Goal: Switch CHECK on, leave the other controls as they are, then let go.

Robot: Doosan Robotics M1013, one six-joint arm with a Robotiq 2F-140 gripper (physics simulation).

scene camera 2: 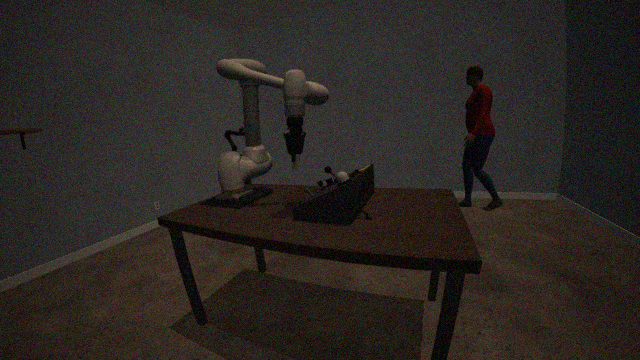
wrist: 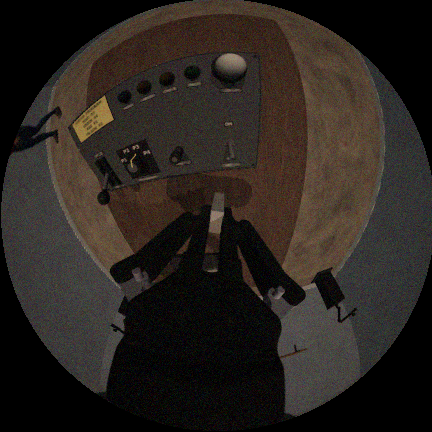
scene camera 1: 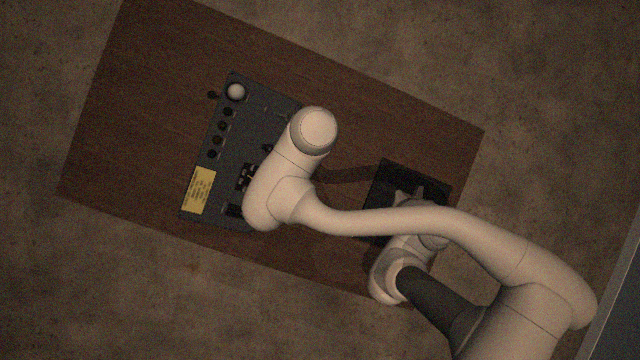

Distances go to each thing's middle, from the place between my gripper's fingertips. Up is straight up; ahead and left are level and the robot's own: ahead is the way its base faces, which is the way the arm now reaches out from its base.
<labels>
My hand is 180 mm short of the dark sloped control panel (scene camera 2: 339, 203), 140 mm to the right of it and 100 mm above it.
</labels>
